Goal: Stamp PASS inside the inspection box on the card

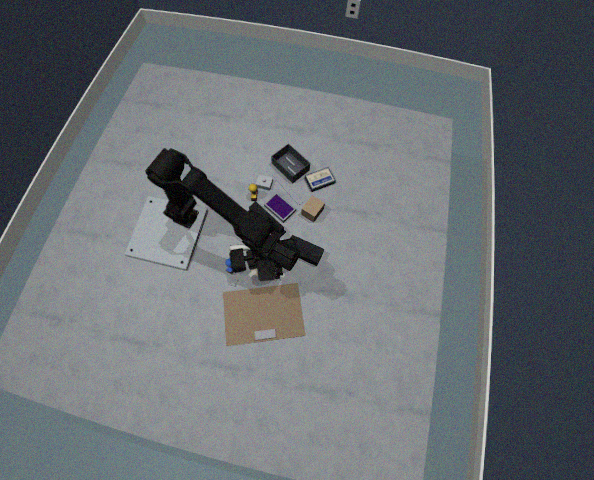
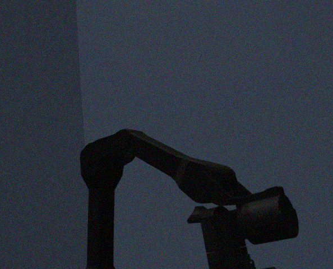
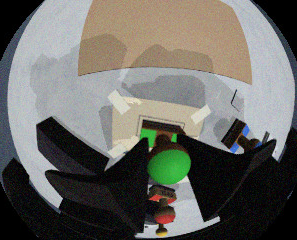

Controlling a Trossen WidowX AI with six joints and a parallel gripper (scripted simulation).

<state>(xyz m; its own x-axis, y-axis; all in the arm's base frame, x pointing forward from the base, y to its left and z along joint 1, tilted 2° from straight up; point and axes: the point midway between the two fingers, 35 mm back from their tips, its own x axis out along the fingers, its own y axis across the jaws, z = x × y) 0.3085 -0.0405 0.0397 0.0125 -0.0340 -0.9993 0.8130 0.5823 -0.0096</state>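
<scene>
My gripper tip is now right at the green-knobbed stamp. Round my gripper tip: cream card: 10 mm to the left, 30 mm below; marker: 60 mm behind, 50 mm to the left, 20 mm below; blue stamp: 100 mm behind, 50 mm to the right, 10 mm below.
</scene>
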